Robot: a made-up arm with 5 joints.
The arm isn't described. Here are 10 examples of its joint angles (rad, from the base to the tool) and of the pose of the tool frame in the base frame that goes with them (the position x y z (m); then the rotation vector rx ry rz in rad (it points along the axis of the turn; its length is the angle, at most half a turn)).
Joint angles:
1: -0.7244 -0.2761 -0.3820 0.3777 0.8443
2: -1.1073 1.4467 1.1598 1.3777 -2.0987
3: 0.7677 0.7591 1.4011 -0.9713 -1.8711
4: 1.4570 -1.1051 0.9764 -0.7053 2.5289
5: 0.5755 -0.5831 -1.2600 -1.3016 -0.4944
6: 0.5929 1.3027 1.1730 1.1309 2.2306
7: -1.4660 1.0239 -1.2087 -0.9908 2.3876
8: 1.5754 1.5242 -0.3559 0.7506 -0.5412
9: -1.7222 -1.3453 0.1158 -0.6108 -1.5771
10: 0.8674 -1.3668 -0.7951 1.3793 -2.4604
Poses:
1: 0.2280 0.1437 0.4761 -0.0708 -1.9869 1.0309
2: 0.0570 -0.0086 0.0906 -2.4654 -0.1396 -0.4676
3: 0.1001 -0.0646 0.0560 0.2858 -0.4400 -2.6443
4: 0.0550 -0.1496 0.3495 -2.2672 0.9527 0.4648
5: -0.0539 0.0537 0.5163 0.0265 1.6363 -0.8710
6: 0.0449 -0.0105 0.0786 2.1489 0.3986 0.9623
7: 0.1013 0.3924 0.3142 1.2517 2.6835 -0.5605
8: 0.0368 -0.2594 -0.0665 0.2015 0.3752 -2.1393
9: 0.0673 -0.0467 0.4848 -2.8571 -0.2959 0.0188
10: -0.0779 0.1326 0.4412 -2.0638 1.9225 1.1648
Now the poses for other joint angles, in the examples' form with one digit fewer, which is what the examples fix.
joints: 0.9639 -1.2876 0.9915 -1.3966 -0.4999
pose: 0.091 -0.080 0.370 0.629 2.985 -0.128
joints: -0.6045 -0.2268 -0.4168 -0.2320 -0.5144
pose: 0.240 0.119 0.496 1.348 -2.041 0.018
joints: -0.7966 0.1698 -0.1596 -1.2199 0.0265
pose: 0.277 0.218 0.371 1.115 -2.569 0.193
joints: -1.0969 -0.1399 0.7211 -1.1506 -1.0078
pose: 0.179 0.229 0.257 1.884 -1.015 0.024
